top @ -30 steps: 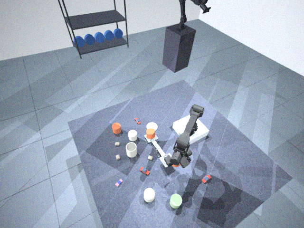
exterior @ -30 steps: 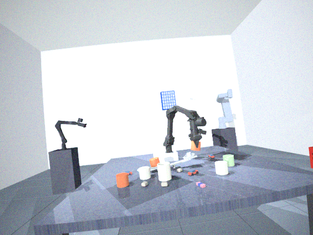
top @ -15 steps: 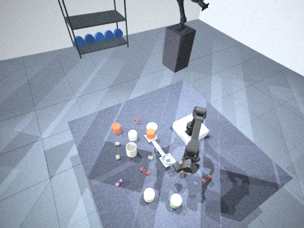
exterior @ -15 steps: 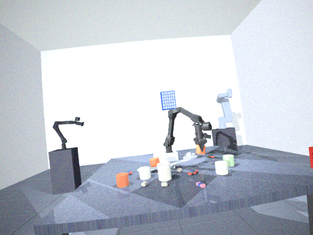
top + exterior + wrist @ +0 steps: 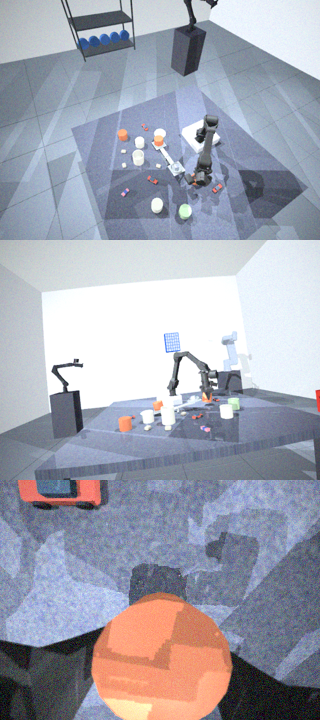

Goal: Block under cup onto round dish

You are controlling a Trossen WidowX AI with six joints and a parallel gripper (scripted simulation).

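Right now my gripper tip is 480 mm to the left of the pale round dish, 60 mm past it and 50 mm above it. From my gripper tip the other things lie so: small white balance 260 mm to the right, 50 mm ahead, 30 mm below; white mug 370 mm to the right, 220 mm ahead, 10 mm below.
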